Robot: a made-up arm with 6 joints. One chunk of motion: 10 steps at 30 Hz.
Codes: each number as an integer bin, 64 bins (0 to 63) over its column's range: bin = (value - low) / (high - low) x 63, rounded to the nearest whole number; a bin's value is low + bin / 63 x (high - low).
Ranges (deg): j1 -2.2..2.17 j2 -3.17..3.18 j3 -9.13..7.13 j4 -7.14..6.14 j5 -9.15..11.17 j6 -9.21..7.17
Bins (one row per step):
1: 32 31 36 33 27 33
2: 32 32 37 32 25 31
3: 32 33 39 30 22 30
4: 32 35 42 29 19 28
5: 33 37 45 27 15 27
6: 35 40 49 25 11 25
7: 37 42 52 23 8 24
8: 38 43 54 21 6 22
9: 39 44 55 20 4 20
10: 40 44 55 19 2 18
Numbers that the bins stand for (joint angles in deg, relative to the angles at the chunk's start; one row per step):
1: 0.02 -0.05 0.16 -0.18 -0.44 -0.63
2: 0.02 0.06 0.42 -0.39 -1.09 -1.15
3: 0.02 0.16 0.94 -0.82 -2.05 -1.41
4: 0.02 0.36 1.71 -1.03 -3.02 -1.93
5: 0.09 0.56 2.48 -1.45 -4.31 -2.19
6: 0.23 0.86 3.52 -1.87 -5.60 -2.71
7: 0.37 1.06 4.29 -2.29 -6.57 -2.97
8: 0.44 1.16 4.81 -2.71 -7.21 -3.49
9: 0.51 1.26 5.07 -2.92 -7.86 -4.01
10: 0.57 1.26 5.07 -3.13 -8.50 -4.53

